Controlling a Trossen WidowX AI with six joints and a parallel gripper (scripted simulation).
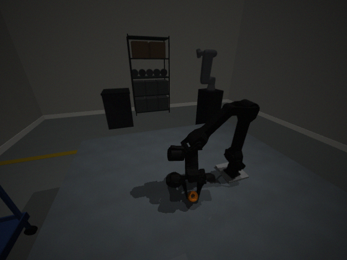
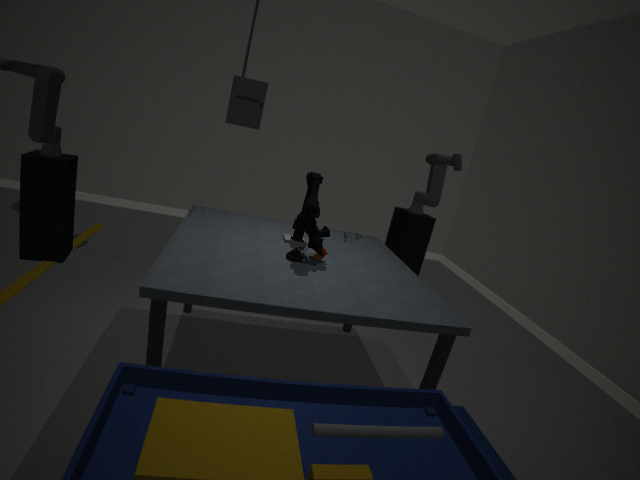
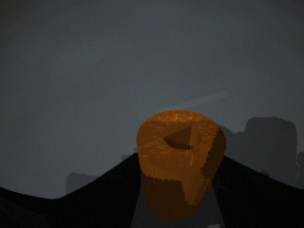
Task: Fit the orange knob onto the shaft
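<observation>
My gripper tip is now 1 cm to the left of the orange knob. The rest, counted from my gripper tip: dark round pedestal (1 cm ahead, 15 cm to the right).
</observation>
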